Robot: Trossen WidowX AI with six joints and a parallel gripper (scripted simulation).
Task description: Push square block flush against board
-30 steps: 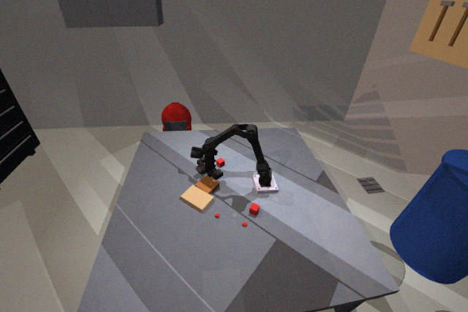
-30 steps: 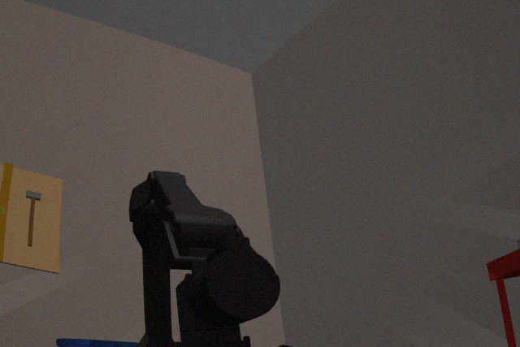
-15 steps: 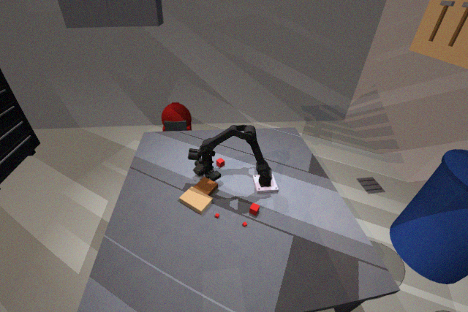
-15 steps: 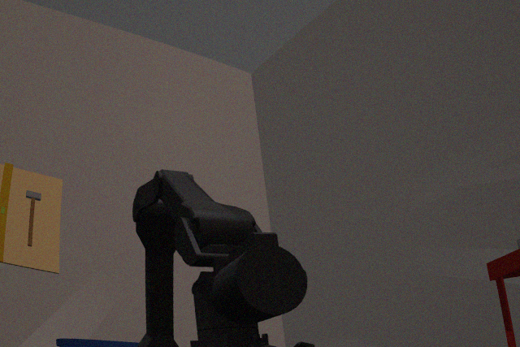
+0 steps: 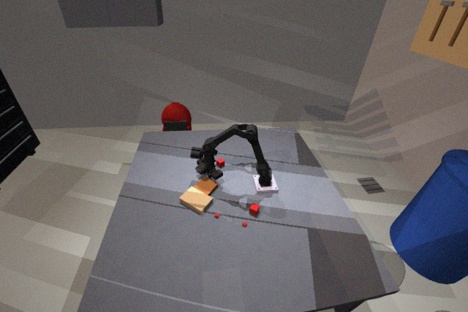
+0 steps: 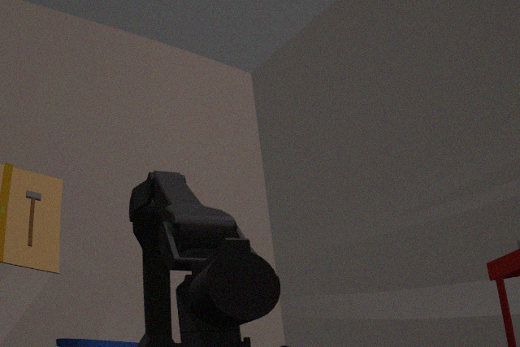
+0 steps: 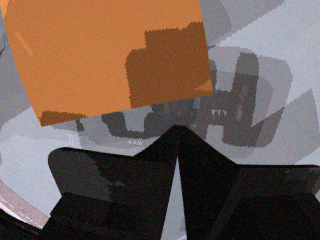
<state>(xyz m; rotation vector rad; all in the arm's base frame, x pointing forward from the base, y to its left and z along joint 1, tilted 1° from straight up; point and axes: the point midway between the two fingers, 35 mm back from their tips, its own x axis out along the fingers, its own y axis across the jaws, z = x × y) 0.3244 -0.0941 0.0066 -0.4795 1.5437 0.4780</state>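
Now: the orange square block 80 mm to the left of my gripper tip, 30 mm ahead of it and 10 mm above it. From my gripper tip the other things lie so: tan board 170 mm to the left, 80 mm ahead, 10 mm above.
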